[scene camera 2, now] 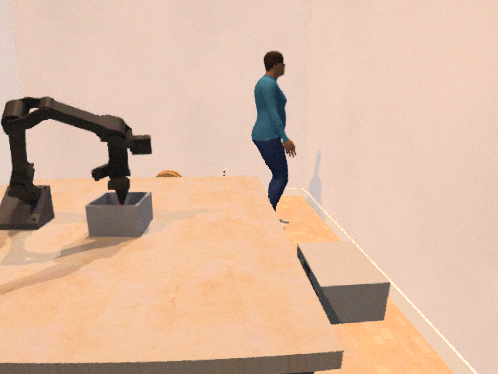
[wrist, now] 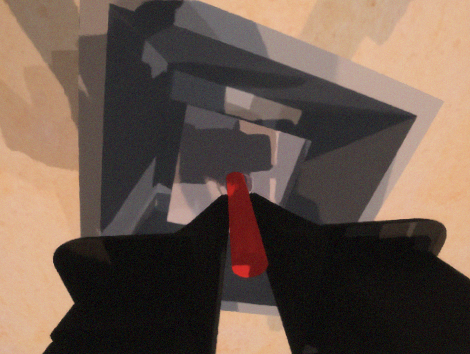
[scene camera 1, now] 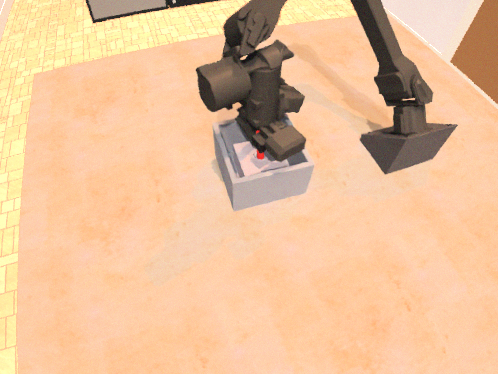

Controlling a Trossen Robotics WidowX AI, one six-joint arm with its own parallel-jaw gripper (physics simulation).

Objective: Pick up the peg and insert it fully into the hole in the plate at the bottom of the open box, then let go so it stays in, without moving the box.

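Frame: origin at the arm's base, x ahead, y left, z up, level; millimetres.
Seen in the pictures: gripper, fingertip midpoint: [scene camera 2: 122,203] [wrist: 238,200] [scene camera 1: 259,149]; arm's base at its link origin: [scene camera 2: 30,196] [scene camera 1: 411,131].
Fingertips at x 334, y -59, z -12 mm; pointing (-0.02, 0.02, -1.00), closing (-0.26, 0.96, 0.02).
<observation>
Offsets run from my fingertips to a thing's top centre. "spot": to the spot under its first point. Level surfaces: height alone.
The red peg @(50 mm up, 2 mm back, 1 mm right) [scene camera 1: 260,154] [wrist: 245,230] is held between the dark fingers of my gripper [scene camera 1: 260,145] [scene camera 2: 120,201] [wrist: 238,200], which is shut on it inside the open box. The grey box @(19 mm up, 4 mm back, 1 mm right) [scene camera 1: 272,187] [scene camera 2: 115,220] [wrist: 360,80] stands upright on the table. The pale plate [scene camera 1: 246,162] [wrist: 291,152] lies at its bottom. In the wrist view the peg's lower end is at the hole @(spot: 20 mm down, 7 mm back, 8 mm left) [wrist: 248,181], slightly left of it, with part of the rim showing at its right. The peg looks slightly slanted there. Whether its end is inside the hole cannot be told.
The box walls surround the fingers closely. The arm's base [scene camera 1: 410,147] [scene camera 2: 32,212] stands on the table @(79 mm down) [scene camera 1: 150,310] [scene camera 2: 200,300] to one side of the box. A person [scene camera 2: 270,110] stands beyond the table, and a grey block [scene camera 2: 355,300] is beside its edge.
</observation>
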